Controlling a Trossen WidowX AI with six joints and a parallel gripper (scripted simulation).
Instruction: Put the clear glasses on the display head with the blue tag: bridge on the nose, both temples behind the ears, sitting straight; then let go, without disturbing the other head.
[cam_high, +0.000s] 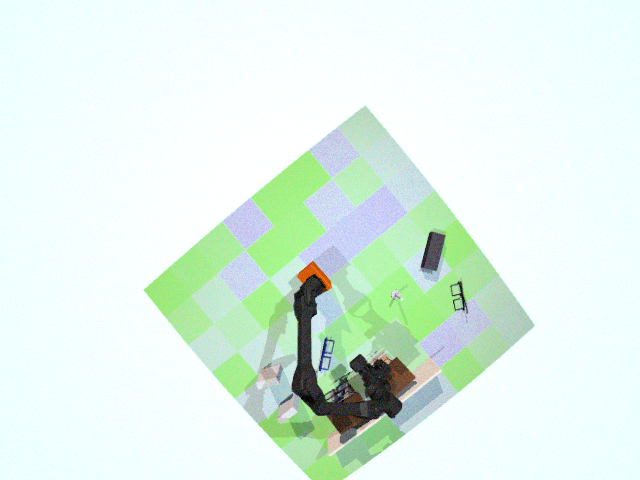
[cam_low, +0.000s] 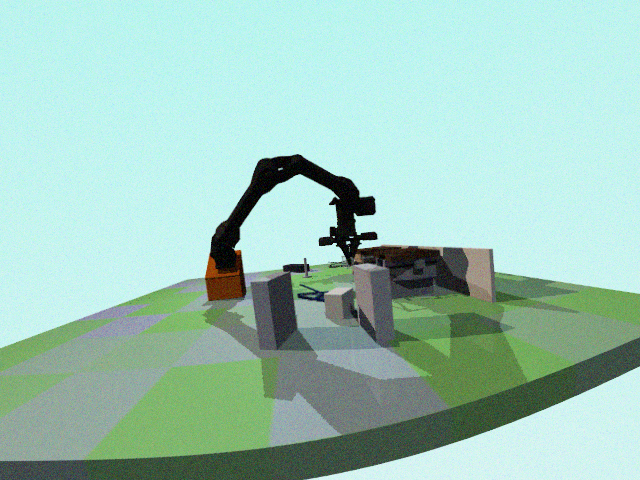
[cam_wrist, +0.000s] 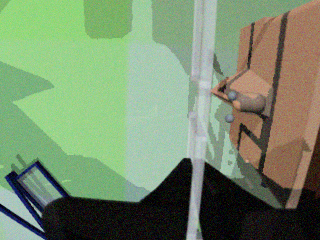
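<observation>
My gripper tip is 80 mm short of the brown display head, 40 mm to the right of it and 10 mm above it. The rest, counted from my gripper tip: pale wall: 200 mm ahead, 70 mm to the right, 10 mm below; then dark box: 170 mm behind, 540 mm to the left, 50 mm below; then pin stand: 130 mm behind, 290 mm to the left, 40 mm below.
</observation>
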